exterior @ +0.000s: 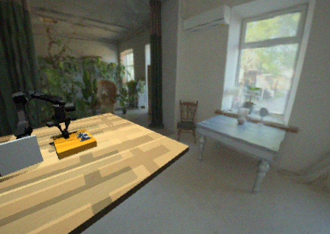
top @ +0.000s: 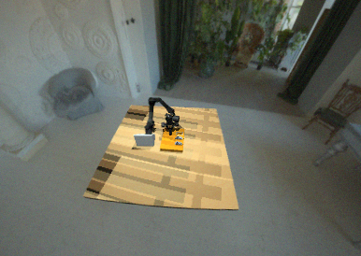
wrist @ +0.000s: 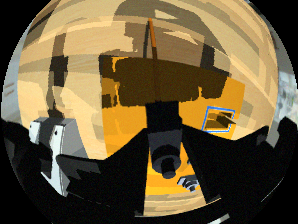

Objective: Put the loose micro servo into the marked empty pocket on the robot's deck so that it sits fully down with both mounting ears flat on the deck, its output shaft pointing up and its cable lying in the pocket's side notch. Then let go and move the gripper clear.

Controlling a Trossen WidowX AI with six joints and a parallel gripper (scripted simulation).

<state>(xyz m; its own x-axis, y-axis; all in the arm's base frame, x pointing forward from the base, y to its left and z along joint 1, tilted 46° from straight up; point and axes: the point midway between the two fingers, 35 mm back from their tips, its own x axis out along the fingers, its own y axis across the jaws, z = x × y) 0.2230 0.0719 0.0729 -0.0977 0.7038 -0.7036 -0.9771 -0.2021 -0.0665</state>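
Now: gripper tip 80 mm to the left of the orange deck and 70 mm above it.
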